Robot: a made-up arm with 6 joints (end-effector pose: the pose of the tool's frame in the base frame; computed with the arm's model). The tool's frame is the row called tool.
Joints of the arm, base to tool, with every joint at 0 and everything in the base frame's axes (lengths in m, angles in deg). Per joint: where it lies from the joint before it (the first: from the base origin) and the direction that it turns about. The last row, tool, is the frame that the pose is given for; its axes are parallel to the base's.
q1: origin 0 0 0.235 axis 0 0 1
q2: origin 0 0 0 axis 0 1 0
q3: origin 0 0 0.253 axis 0 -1 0
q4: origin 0 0 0 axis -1 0 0
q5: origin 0.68 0 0 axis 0 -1 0
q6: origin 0 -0.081 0 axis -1 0 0
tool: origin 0 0 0
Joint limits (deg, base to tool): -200..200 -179.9..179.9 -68..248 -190..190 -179.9..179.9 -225..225
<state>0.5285 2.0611 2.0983 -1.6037 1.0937 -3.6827</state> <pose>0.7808 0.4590 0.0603 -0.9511 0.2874 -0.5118</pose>
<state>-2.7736 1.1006 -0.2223 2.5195 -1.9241 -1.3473</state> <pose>-0.3851 -0.2190 -0.2980 0.1854 -1.9091 1.6450</pose>
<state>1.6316 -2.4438 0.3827 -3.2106 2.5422 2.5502</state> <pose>-0.0314 -0.8142 0.2466 0.6285 0.2273 1.6920</pose>
Working (the frame after each row of the table, in the pose's form):
after q1: 0.0000 0.0000 0.2350 0.0000 0.0000 1.6316
after q2: 0.0000 0.0000 0.2350 1.8787 -1.7678 0.6834
after q3: 0.0099 -0.1623 0.0411 2.1169 -1.9920 0.3363
after q4: 0.0099 -0.1623 0.0411 -0.1825 -0.3037 -1.4850
after q5: 0.0492 -0.8076 0.2519 -1.9924 -2.1838 -0.3572
after q6: -0.0314 -0.8142 0.2466 0.6285 0.2273 1.6920

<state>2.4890 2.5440 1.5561 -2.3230 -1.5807 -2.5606</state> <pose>-0.4049 0.2398 -0.5744 -0.7211 1.4239 -2.6719</pose>
Working (the frame after each row of the table, in the pose's form):
after q1: 0.0000 0.0000 0.2350 0.0000 0.0000 2.4890
after q2: 0.0000 0.0000 0.2350 -2.6849 0.9085 0.8270
after q3: -0.1131 0.0864 0.0258 -1.2028 0.4070 2.2337
after q4: -0.1131 0.0864 0.0258 0.1919 1.9757 0.4606
after q5: -0.4105 0.3137 -0.5419 0.2225 -2.6401 -0.5328
after q6: -0.4049 0.2398 -0.5744 -0.7211 1.4239 -2.6719

